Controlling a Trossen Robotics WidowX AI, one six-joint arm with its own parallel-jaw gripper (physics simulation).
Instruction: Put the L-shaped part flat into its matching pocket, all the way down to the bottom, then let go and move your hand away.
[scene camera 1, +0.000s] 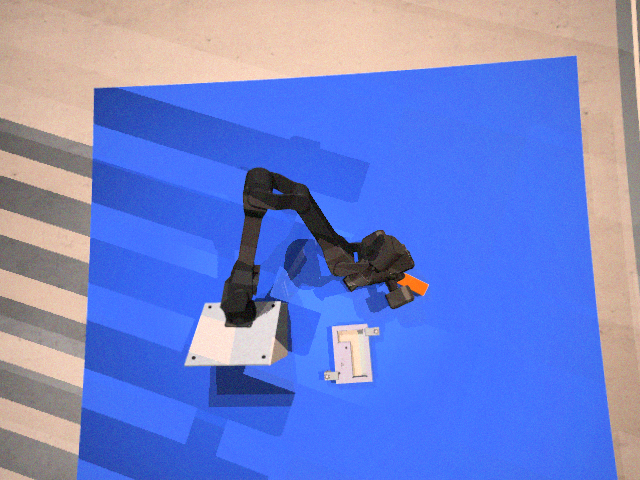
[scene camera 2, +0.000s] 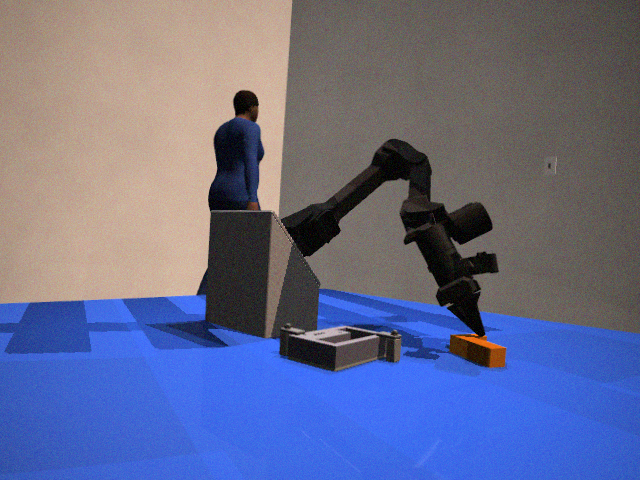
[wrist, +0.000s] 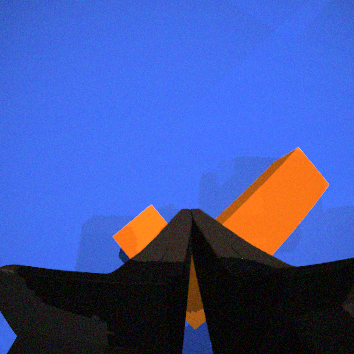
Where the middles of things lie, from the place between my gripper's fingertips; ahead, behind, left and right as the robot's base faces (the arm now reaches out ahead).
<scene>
My hand is 20 mm to the left of the orange L-shaped part (wrist: 267, 211), 20 mm above it and 10 mm short of it.
</scene>
